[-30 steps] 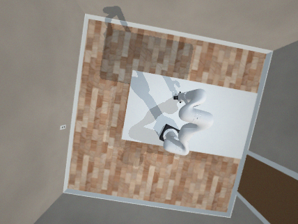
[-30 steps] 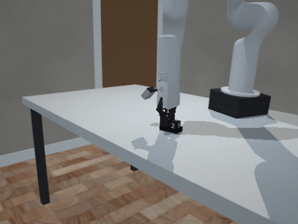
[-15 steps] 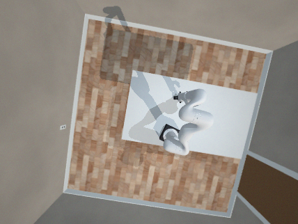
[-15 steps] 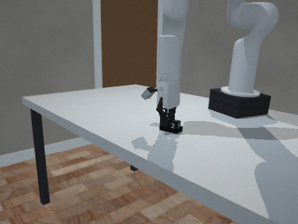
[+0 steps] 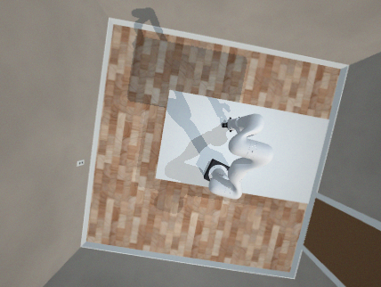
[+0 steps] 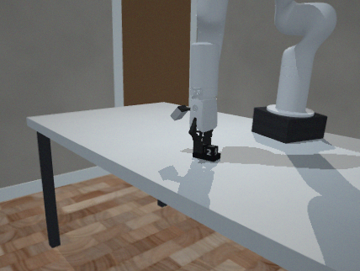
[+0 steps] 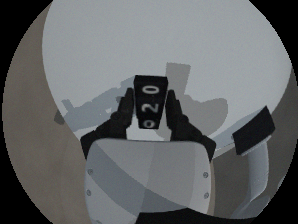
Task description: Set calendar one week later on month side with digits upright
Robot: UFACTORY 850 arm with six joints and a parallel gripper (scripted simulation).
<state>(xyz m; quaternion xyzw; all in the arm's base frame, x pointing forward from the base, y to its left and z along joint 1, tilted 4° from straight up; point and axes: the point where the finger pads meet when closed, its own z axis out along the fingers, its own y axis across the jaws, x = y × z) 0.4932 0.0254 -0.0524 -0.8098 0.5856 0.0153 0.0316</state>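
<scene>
Now: hand 3 cm above the black calendar tray, 2 cm to the right of it and 1 cm past it.
</scene>
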